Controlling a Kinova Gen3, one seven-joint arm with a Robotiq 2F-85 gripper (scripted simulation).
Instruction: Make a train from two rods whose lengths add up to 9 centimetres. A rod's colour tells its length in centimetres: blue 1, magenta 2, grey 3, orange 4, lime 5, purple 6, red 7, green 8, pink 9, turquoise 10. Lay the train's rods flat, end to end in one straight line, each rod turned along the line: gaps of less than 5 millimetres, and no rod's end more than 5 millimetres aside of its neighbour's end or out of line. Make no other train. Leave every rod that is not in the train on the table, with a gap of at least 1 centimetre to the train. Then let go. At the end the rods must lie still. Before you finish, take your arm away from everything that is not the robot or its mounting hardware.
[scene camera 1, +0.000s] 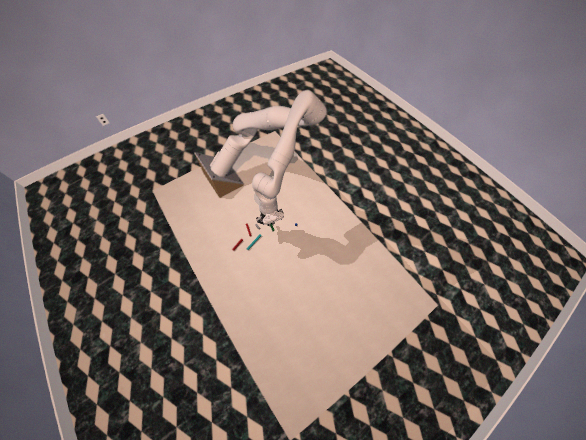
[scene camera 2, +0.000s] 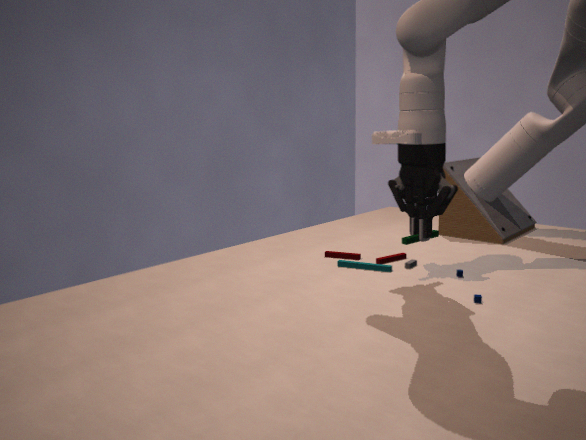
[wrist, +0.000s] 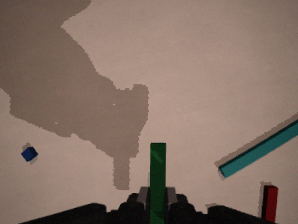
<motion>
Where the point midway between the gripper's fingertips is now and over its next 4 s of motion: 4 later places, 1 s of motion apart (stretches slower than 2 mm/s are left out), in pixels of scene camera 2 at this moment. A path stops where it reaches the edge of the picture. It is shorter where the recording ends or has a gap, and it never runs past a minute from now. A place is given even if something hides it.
My gripper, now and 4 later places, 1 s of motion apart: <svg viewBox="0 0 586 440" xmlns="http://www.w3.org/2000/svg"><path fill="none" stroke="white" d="M420 239L433 224L462 229L461 276L460 284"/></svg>
</motion>
